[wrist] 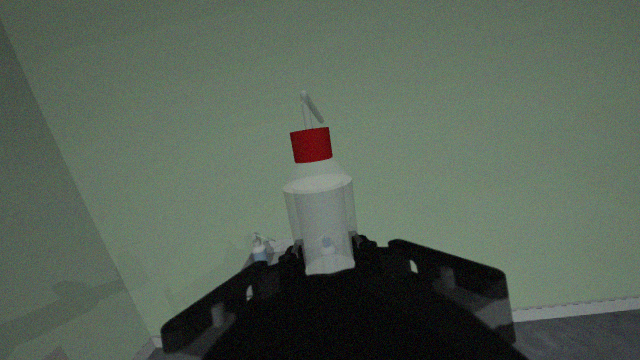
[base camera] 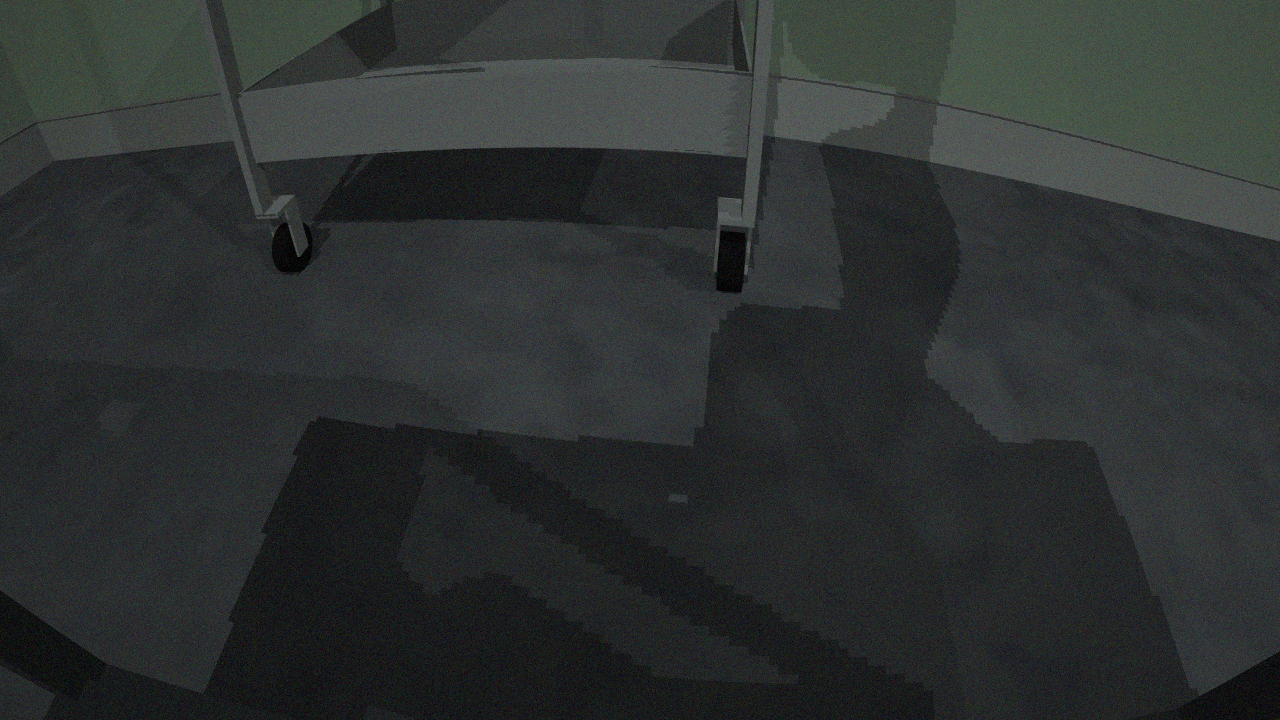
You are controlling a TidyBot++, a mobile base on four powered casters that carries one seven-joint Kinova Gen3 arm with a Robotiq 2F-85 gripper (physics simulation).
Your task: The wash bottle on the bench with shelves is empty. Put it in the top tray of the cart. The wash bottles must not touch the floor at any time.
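Frame: origin at the arm's base, x left, y back, z up, level; metres.
Seen in the pictures: gripper, fingertip midpoint: (wrist: 327,245).
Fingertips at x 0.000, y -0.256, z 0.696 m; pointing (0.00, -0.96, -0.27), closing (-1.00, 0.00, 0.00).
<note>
A point is followed by its place in that frame.
My gripper (wrist: 327,245) @[x 0.000, y -0.256, z 0.695 m] is shut on the translucent wash bottle (wrist: 322,212) @[x -0.001, y -0.229, z 0.741 m], which has a red cap and a bent spout. The bottle is slightly tilted in the wrist view and looks empty. The cart (base camera: 501,111) @[x 0.118, y -0.566, z -0.235 m] is ahead in the base camera view, with its white lower shelf edge and two front casters showing. In the wrist view, a small part of its top tray (wrist: 281,245) @[x 0.231, y -0.901, z 0.299 m] shows behind the left finger; the rest is hidden by the gripper. The held bottle's height above the tray cannot be told.
A blue-and-white bottle (wrist: 259,252) @[x 0.289, y -0.767, z 0.366 m] stands on the top tray, left of the held bottle. Another small bottle (wrist: 326,243) @[x 0.000, y -0.229, z 0.715 m] shows faintly through the held one. The cart's right front caster (base camera: 730,259) @[x -0.057, y -0.550, z -0.357 m] and left front caster (base camera: 291,246) @[x 0.352, y -0.582, z -0.362 m] rest on the floor. A green wall (wrist: 475,150) @[x -0.723, y -0.868, z 0.636 m] stands behind.
</note>
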